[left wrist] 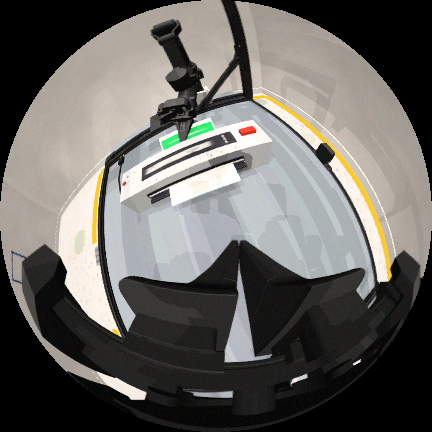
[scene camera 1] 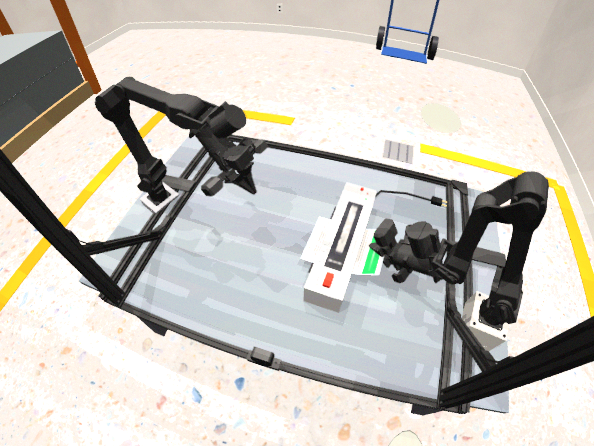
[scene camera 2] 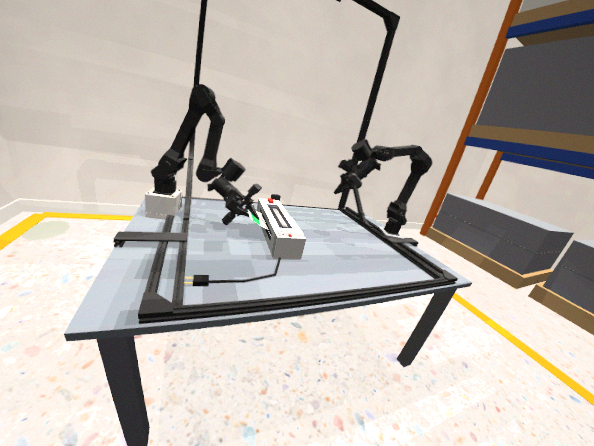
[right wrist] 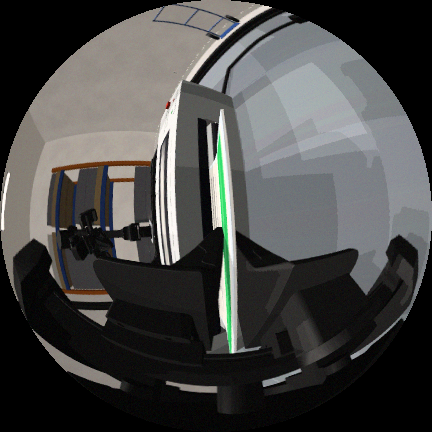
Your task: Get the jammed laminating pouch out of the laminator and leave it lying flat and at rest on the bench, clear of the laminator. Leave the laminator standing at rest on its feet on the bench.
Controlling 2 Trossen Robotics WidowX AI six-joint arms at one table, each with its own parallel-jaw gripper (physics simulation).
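Seen in the pictures: left gripper, fingertip midpoint: [left wrist: 237, 245] [scene camera 1: 255, 193] [scene camera 2: 334, 193] [right wrist: 111, 245]; right gripper, fingertip midpoint: [left wrist: 182, 144] [scene camera 1: 369, 245] [scene camera 2: 259, 220] [right wrist: 222, 232]; left arm's base, link origin: [left wrist: 278, 384] [scene camera 1: 158, 196] [scene camera 2: 391, 232] [right wrist: 150, 230]; right arm's base, link origin: [scene camera 1: 491, 315] [scene camera 2: 164, 191].
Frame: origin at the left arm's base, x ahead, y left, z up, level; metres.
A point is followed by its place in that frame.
Observation:
The white laminator [scene camera 1: 323, 297] {x 0.635, y 0.031, z 0.035 m} [scene camera 2: 289, 247] {x 0.527, y 0.390, z 0.019 m} [left wrist: 259, 141] {x 0.584, y 0.045, z 0.052 m} [right wrist: 192, 107] {x 0.587, y 0.350, z 0.035 m} stands upright on the bench [scene camera 1: 225, 280] {x 0.386, y -0.066, z -0.028 m} [scene camera 2: 345, 255] {x 0.304, y 0.286, z -0.028 m}. The pouch [scene camera 1: 371, 261] {x 0.677, y 0.186, z 0.038 m} [scene camera 2: 256, 220] {x 0.652, y 0.268, z 0.037 m} [left wrist: 202, 128] {x 0.682, y 0.176, z 0.039 m} [right wrist: 223, 180] {x 0.667, y 0.269, z 0.045 m}, white with a green band, sticks out of the slot on the laminator's right side in scene camera 1; its inner part is hidden in the body. My right gripper [scene camera 1: 372, 243] {x 0.646, y 0.235, z 0.026 m} [scene camera 2: 249, 208] [left wrist: 182, 144] {x 0.646, y 0.235, z 0.026 m} [right wrist: 222, 232] {x 0.646, y 0.235, z 0.026 m} is shut on the pouch's protruding part. My left gripper [scene camera 1: 254, 191] {x 0.367, y 0.105, z 0.155 m} [scene camera 2: 338, 191] {x 0.367, y 0.105, z 0.155 m} [left wrist: 237, 245] {x 0.367, y 0.105, z 0.155 m} is shut and empty, above the bench, apart from the laminator.
A flat white piece [scene camera 1: 313, 242] {x 0.514, y 0.158, z 0.012 m} [left wrist: 206, 185] {x 0.510, y 0.167, z 0.011 m} sticks out of the laminator's opposite side; I cannot tell if it is a tray or pouch. A black cord runs from the laminator to a plug [scene camera 1: 436, 201] {x 0.738, y 0.558, z -0.014 m} [scene camera 2: 201, 280] {x 0.734, y 0.576, z -0.014 m}. Black frame rails [scene camera 1: 350, 162] {x 0.404, y 0.543, z -0.022 m} [scene camera 2: 310, 298] {x 0.468, y 0.582, z -0.008 m} border the work area.

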